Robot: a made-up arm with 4 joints. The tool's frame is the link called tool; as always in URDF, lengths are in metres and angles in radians.
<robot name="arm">
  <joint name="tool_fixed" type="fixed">
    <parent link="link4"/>
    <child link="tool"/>
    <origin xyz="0.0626 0.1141 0.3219" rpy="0 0 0"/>
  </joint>
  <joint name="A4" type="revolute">
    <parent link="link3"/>
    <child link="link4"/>
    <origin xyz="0.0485 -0.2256 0.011" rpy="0 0 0"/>
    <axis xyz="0 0 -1"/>
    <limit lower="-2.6" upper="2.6"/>
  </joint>
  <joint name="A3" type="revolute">
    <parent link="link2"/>
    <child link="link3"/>
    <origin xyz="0.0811 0.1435 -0.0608" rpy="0 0 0"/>
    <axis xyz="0 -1 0"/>
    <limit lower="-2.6" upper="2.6"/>
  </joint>
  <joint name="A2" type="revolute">
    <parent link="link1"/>
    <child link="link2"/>
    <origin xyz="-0.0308 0.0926 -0.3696" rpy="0 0 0"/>
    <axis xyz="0 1 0"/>
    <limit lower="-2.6" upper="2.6"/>
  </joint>
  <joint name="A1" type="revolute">
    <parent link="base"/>
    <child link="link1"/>
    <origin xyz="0 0 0.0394" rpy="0 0 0"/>
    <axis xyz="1 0 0"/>
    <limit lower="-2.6" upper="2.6"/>
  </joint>
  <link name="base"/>
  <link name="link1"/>
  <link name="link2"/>
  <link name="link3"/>
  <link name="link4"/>
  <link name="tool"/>
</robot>
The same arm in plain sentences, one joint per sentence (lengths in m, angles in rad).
The arm has four revolute joints in a row. What follows holds with every joint at zero, and every direction is one of the base frame's. Joint 1 is mounted 0.0394 m along +z from the base frame's origin and turns about +x, from -2.6 to 2.6 rad. Joint 2 is mounted 0.0308 m along -x and 0.0926 m along +y and 0.3696 m along -z from joint 1 and turns about +y, from -2.6 to 2.6 rad. Joint 3 is mounted 0.0811 m along +x and 0.1435 m along +y and 0.0608 m along -z from joint 2 and turns about -y, from -2.6 to 2.6 rad. Joint 4 is mounted 0.0485 m along +x and 0.2256 m along -y and 0.011 m along +z from joint 3 and turns about -z, from -2.6 to 2.6 rad. The tool frame, which is the frame that the pose is given for, is mounted 0.0626 m along +x and 0.1141 m along +y and 0.3219 m along +z from joint 4; its axes are parallel to the base frame's.
